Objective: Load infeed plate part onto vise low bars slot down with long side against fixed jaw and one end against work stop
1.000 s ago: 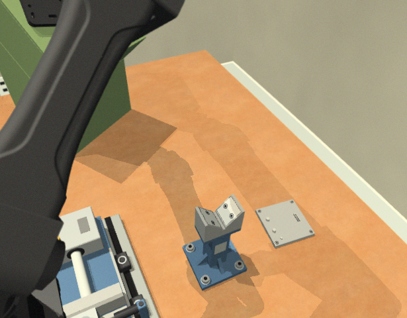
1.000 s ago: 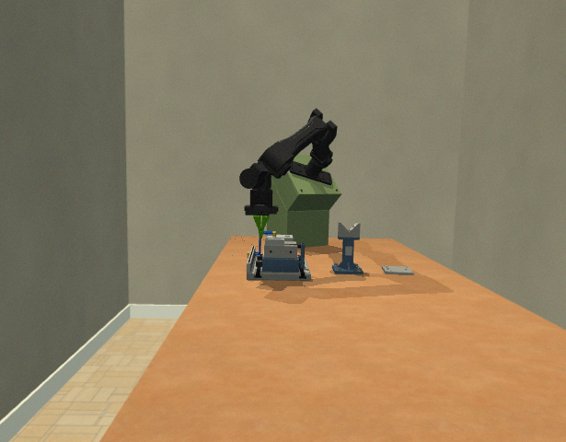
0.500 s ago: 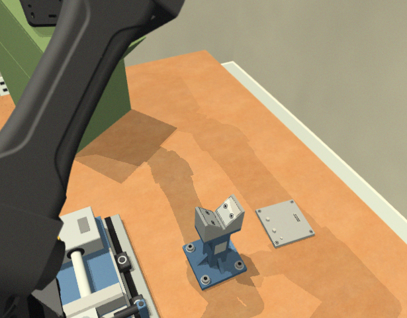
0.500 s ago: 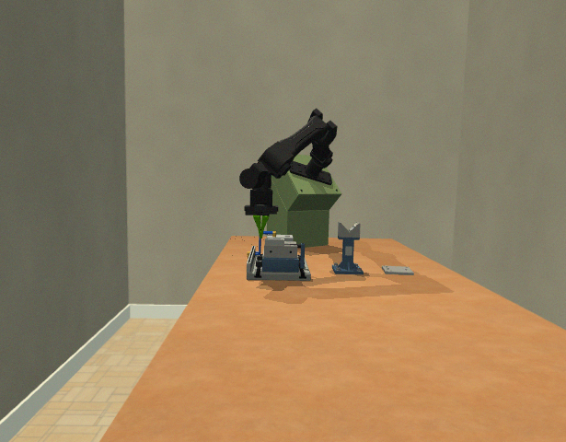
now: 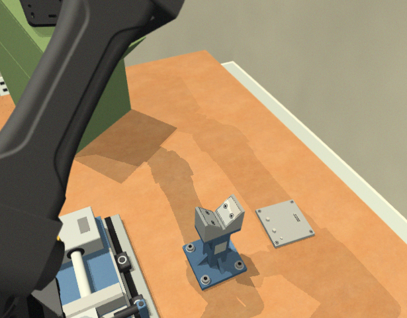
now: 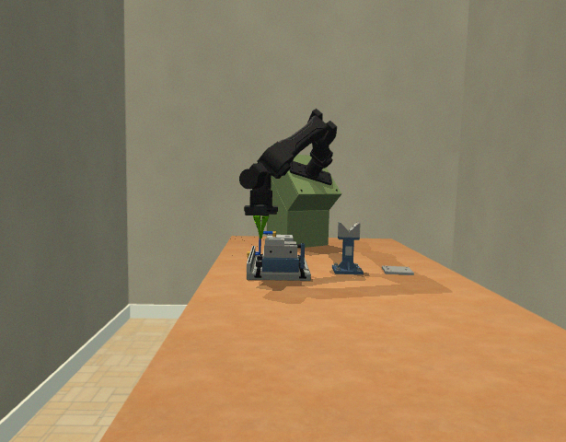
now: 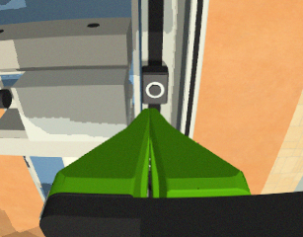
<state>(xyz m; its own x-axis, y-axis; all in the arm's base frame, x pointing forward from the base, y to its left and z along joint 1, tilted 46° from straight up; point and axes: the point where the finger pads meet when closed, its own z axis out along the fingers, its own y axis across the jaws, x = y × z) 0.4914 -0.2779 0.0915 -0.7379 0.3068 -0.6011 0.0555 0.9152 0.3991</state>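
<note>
Right now the grey part is 40 mm to the left of my hand and 30 mm below it. From my hand the other things lie so: fixed jaw 30 mm ahead, 60 mm to the left, 40 mm below; moving jaw 30 mm behind, 60 mm to the left, 40 mm below; work stop 10 mm ahead, 110 mm to the left, 30 mm below.
</note>
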